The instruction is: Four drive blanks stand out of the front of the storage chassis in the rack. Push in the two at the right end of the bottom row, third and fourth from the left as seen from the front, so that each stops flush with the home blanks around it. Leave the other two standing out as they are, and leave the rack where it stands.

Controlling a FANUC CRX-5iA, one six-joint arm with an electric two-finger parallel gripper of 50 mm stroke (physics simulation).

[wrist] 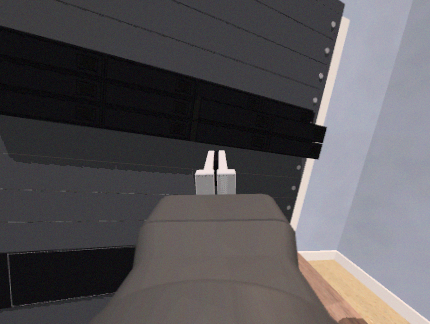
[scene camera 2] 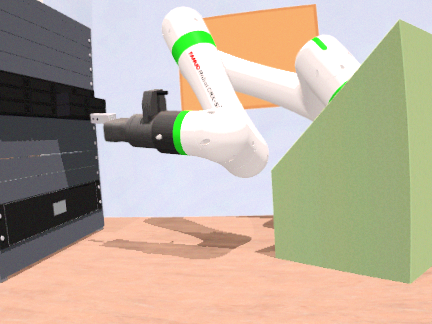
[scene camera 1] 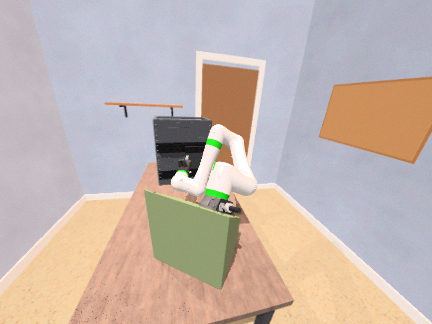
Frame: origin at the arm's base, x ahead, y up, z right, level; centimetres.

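Seen in the pictures: gripper, fingertip midpoint: (wrist: 216, 161) (scene camera 2: 92, 118) (scene camera 1: 187, 156); arm's base, origin of the base link: (scene camera 1: 212, 209).
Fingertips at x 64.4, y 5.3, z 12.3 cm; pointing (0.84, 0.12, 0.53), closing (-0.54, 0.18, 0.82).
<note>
Offsets run from my fingertips to a thing's middle. "pt": to the spot under its first point. Level surfaces: height alone.
The rack @[pt dx +11.1, dy +20.7, dz -1.4 cm] (scene camera 1: 181, 130) (scene camera 2: 45, 42) (wrist: 165, 30) holds the dark storage chassis @[pt dx +10.7, dy +6.5, dz -6.1 cm] (scene camera 2: 40, 92) (wrist: 50, 80). At its right end, a middle-row blank (wrist: 319, 133) and the bottom-row fourth blank @[pt dx +1.0, dy +2.7, dz +18.8 cm] (wrist: 310, 149) stand out past the rack's edge in the wrist view. A side edge shows near the third column; how far the third bottom blank @[dx +10.2, dy +2.6, dz +6.6 cm] (wrist: 227, 134) stands out is too dark to tell. My gripper (scene camera 1: 188, 157) (scene camera 2: 94, 118) (wrist: 216, 161) is shut and empty. Its tips appear just below the bottom row in the wrist view; contact cannot be told.
A green block (scene camera 1: 187, 237) (scene camera 2: 345, 185) with a sloped top stands on the wooden table @[dy -32.2 cm] (scene camera 1: 120, 260) (scene camera 2: 200, 290) near the arm base. A black panel with a pale label @[dx +11.1, dy -21.2, dz +1.2 cm] (scene camera 2: 30, 215) sits low in the rack. A wall shelf (scene camera 1: 142, 105) is behind the rack.
</note>
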